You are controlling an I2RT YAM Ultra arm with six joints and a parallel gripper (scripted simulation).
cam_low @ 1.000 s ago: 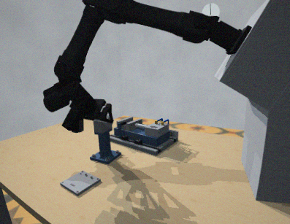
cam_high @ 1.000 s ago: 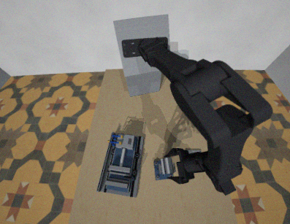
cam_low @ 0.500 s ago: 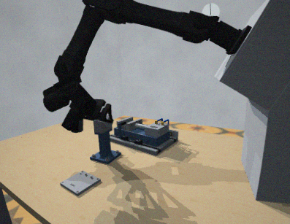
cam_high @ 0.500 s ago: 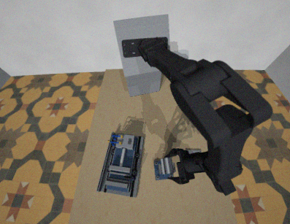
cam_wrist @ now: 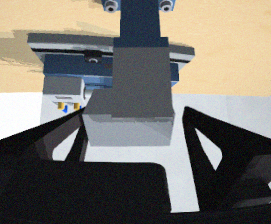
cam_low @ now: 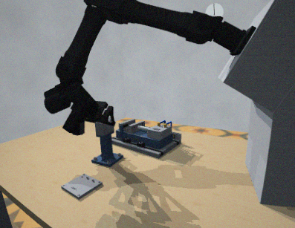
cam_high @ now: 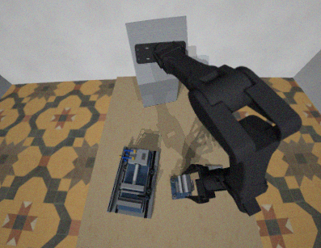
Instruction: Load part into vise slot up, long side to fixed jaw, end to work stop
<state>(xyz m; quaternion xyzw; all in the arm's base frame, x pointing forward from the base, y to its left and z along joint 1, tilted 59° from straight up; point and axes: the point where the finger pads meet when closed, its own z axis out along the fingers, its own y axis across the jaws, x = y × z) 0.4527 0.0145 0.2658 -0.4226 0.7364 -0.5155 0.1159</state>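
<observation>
The part lies 10 mm behind my hand and 10 mm to the right of it. Round my hand: air cylinder rod: 70 mm behind, 200 mm to the right, 80 mm below; V-block post: 100 mm below; work stop: 20 mm ahead, 180 mm to the right, 70 mm below.
</observation>
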